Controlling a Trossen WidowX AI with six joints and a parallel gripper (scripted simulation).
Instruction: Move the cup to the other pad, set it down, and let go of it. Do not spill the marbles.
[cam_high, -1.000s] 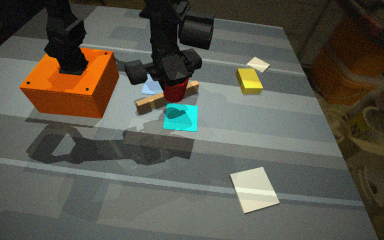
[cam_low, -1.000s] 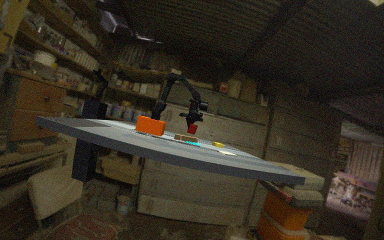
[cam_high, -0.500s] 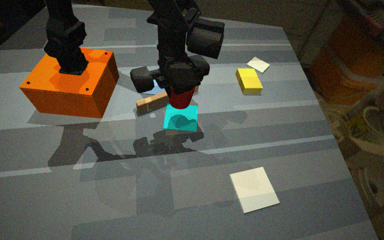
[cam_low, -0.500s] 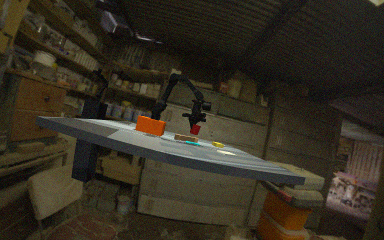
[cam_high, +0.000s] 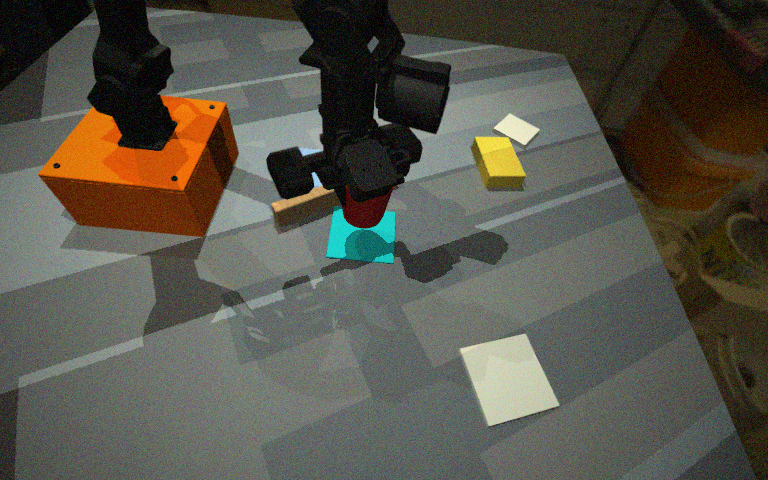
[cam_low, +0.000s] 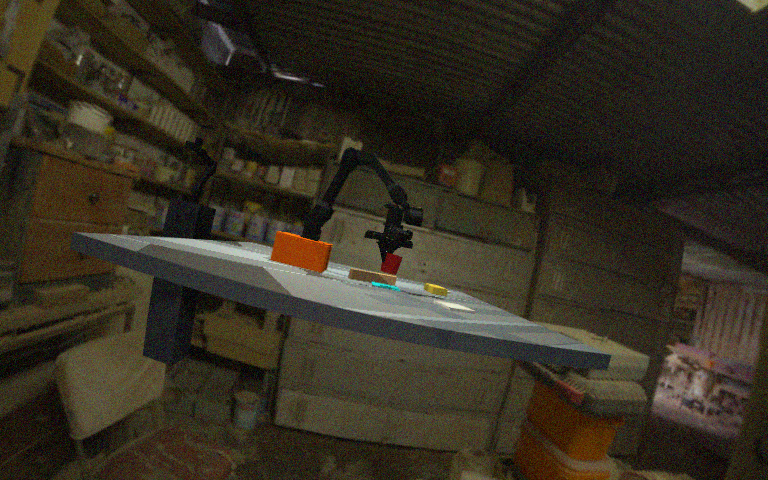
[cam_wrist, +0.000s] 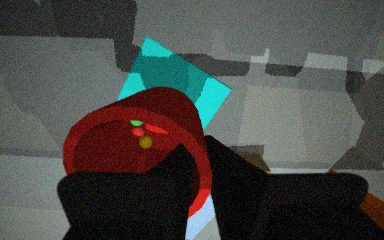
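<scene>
Now: gripper tip 30 mm short of the cyan pad, 20 mm to the right of it and 100 mm above it. From my gripper tip the other things lie so: red cup (30 mm ahead, 10 mm to the left); then pale blue pad (70 mm behind, 150 mm to the left, 100 mm below); then yellow block (270 mm ahead, 210 mm to the left, 70 mm below).
</scene>
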